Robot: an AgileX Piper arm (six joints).
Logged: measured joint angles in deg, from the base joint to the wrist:
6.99, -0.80, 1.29, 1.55, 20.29, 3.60
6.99, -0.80, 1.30, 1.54, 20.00, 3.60
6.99, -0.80, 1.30, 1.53, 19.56, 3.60
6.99, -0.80, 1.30, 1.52, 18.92, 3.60
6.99, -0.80, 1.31, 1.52, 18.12, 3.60
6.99, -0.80, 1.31, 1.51, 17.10, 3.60
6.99, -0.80, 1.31, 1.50, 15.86, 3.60
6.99, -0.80, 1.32, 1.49, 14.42, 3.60
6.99, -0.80, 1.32, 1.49, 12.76, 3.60
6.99, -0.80, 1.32, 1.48, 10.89, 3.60
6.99, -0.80, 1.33, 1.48, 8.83, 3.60
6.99, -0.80, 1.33, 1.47, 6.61, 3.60
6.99, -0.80, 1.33, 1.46, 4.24, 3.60
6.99, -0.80, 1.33, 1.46, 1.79, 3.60
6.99, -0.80, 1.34, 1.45, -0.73, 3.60
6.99, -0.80, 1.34, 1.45, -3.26, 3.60
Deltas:
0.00, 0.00, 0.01, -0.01, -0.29, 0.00
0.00, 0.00, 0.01, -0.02, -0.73, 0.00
0.00, 0.00, 0.01, -0.03, -1.37, 0.00
0.00, 0.00, 0.02, -0.03, -2.17, 0.00
0.00, 0.00, 0.02, -0.04, -3.19, 0.00
0.00, 0.00, 0.02, -0.05, -4.43, 0.00
0.00, 0.00, 0.03, -0.06, -5.87, 0.00
0.00, 0.00, 0.03, -0.06, -7.53, 0.00
0.00, 0.00, 0.03, -0.07, -9.40, 0.00
0.00, 0.00, 0.04, -0.07, -11.46, 0.00
0.00, 0.00, 0.04, -0.08, -13.68, 0.00
0.00, 0.00, 0.04, -0.09, -16.05, 0.00
0.00, 0.00, 0.04, -0.09, -18.50, 0.00
0.00, 0.00, 0.05, -0.10, -21.02, 0.00
0.00, 0.00, 0.05, -0.10, -23.55, 0.00

